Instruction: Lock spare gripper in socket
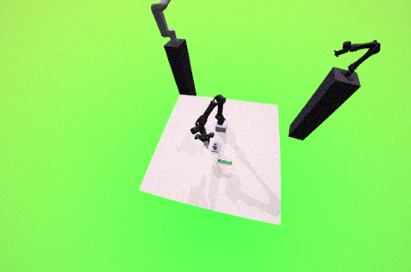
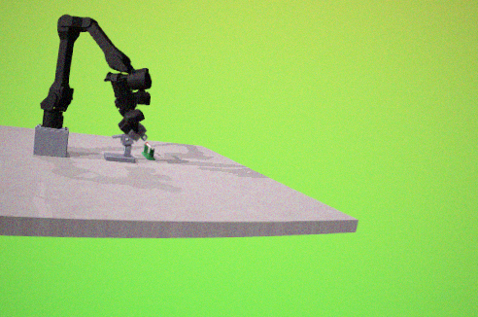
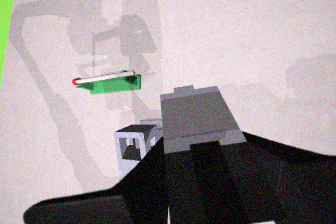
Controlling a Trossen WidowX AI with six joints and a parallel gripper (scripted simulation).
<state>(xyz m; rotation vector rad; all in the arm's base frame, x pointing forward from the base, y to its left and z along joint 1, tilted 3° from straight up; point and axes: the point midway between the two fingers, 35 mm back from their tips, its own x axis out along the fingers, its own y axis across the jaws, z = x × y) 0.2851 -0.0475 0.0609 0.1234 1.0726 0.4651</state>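
Right now my gripper tip is 210 mm to the right of the green rest, 100 mm above it and 70 mm short of it. Also, from my gripper tip: spare gripper: right at my gripper tip; then grey mount: 80 mm to the left, 80 mm below, 40 mm behind.
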